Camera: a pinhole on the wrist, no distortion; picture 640 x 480 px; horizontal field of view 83.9 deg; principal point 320.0 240.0 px. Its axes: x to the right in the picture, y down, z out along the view. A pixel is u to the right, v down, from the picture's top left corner.
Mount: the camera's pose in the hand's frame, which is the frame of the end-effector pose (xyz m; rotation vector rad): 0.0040 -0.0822 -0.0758 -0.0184 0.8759 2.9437
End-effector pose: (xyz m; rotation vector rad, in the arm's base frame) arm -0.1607 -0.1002 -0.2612 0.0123 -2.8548 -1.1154
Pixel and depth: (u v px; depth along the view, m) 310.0 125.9 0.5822
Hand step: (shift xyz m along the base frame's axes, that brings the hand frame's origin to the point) -0.0534 0.4961 0.0398
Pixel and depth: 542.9 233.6 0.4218
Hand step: 0.2383 0.3144 -0.0954
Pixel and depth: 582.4 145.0 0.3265
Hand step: 0.2196 0.2400 0.0049
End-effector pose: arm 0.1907 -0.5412 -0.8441 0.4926 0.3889 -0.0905
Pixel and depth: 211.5 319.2 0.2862
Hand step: 0.1537 -0.0818 0.1356
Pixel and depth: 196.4 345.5 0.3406
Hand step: 0.2025 -0.1165 0.1772
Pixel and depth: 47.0 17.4 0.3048
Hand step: 0.3025 0.1633 0.0709
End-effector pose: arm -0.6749 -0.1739 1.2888 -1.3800 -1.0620 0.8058
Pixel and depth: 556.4 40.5 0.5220
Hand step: -0.2230 -0.1916 -0.5202
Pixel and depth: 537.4 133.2 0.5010
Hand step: -0.2875 -0.1504 -0.3919
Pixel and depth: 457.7 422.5 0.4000
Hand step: -0.3992 -0.0182 -0.0322
